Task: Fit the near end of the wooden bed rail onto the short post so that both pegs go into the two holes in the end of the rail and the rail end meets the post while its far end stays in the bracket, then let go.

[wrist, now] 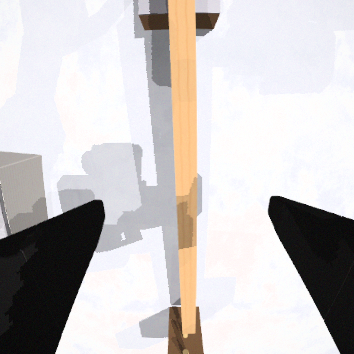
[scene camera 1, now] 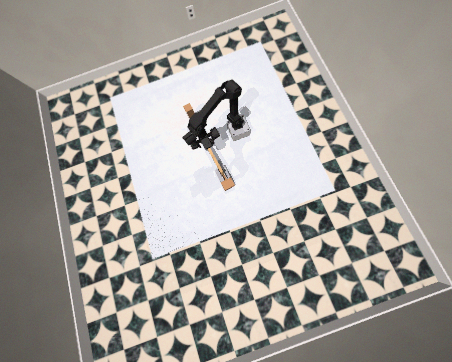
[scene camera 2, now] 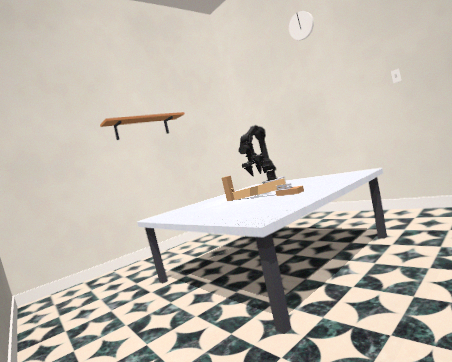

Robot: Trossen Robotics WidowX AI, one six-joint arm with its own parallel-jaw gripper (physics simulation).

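Frame: origin at the arm's base, x right, y ahead, z up, level; metres.
Where they show: gripper, fingertip midpoint: [wrist: 187, 206] [scene camera 2: 256, 175]; arm's base, origin of the base link: [scene camera 1: 237, 125] [scene camera 2: 272, 179].
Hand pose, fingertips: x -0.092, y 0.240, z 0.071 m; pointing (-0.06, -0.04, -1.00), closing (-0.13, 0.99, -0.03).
Things, the pixels of their top centre, and the offset from my fingertips. "spot": a spot on its surface instead. Level surfaces: height alone.
- bracket, surface spot: [scene camera 2: 284, 186] [scene camera 1: 221, 174] spot: dx -0.199, dy -0.018, dz -0.100 m
- wooden block, middle of its top: [scene camera 2: 288, 188] [scene camera 1: 224, 177] dx -0.220, dy -0.032, dz -0.116 m
- white table, its level: dz -0.151 m
The wooden rail [scene camera 1: 216, 161] [scene camera 2: 267, 188] [wrist: 184, 125] runs from the bracket [scene camera 1: 222, 173] [scene camera 2: 284, 186] towards the short upright post [scene camera 1: 188, 108] [scene camera 2: 227, 188] [wrist: 176, 342]. In scene camera 2 the rail slopes down towards the post, its near end low beside the post's foot. In the wrist view pale pegs show at and beyond that rail end, so it is not seated on both; whether rail and post touch is unclear. My gripper [scene camera 1: 203, 141] [scene camera 2: 255, 173] [wrist: 187, 206] is open and empty above the rail, fingers on either side. The peg holes are hidden.
The bracket stands on a wooden block [scene camera 1: 228, 184] [scene camera 2: 290, 191] [wrist: 206, 21]. The arm's grey base [scene camera 1: 240, 131] [wrist: 22, 182] is beside the rail. All stand on the white table [scene camera 1: 280, 165] [scene camera 2: 200, 220]. A wall shelf [scene camera 2: 142, 119] and a clock [scene camera 2: 301, 25] are in the background.
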